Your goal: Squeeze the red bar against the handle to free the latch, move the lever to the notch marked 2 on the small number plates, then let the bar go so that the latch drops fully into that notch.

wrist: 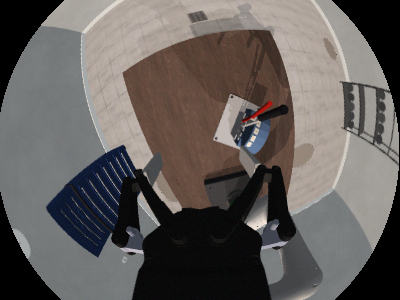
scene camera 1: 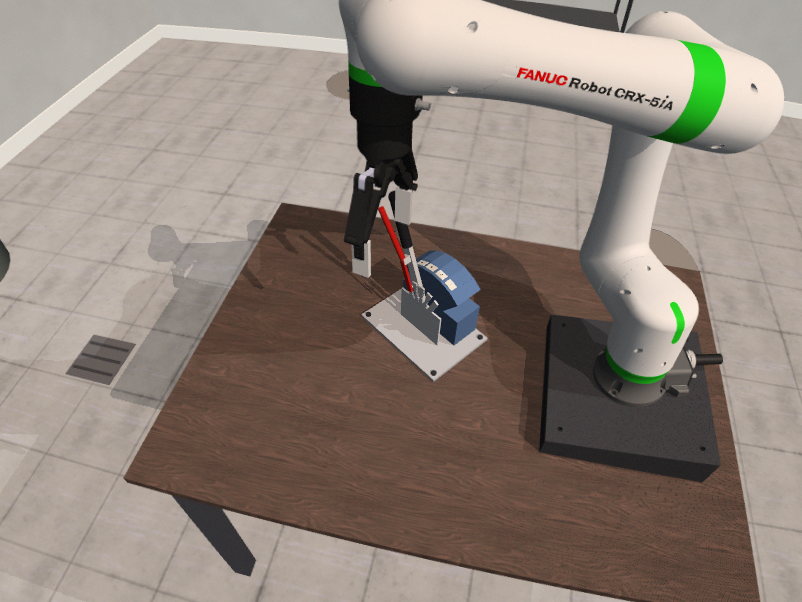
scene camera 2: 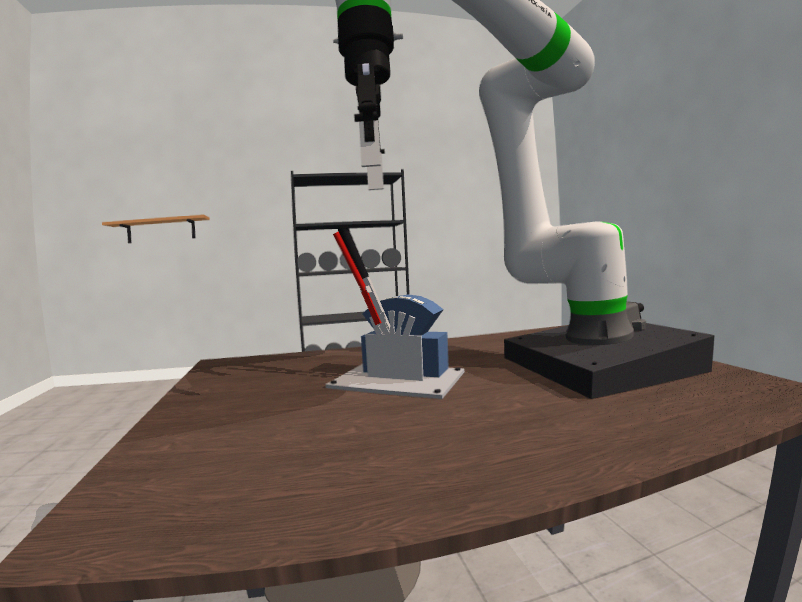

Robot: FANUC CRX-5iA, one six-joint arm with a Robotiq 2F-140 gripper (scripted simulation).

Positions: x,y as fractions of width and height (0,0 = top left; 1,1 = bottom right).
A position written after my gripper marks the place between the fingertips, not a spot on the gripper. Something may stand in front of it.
my gripper: wrist 0.50,0.52; scene camera 1 0.48,0.41; scene camera 2 0.47,0.30
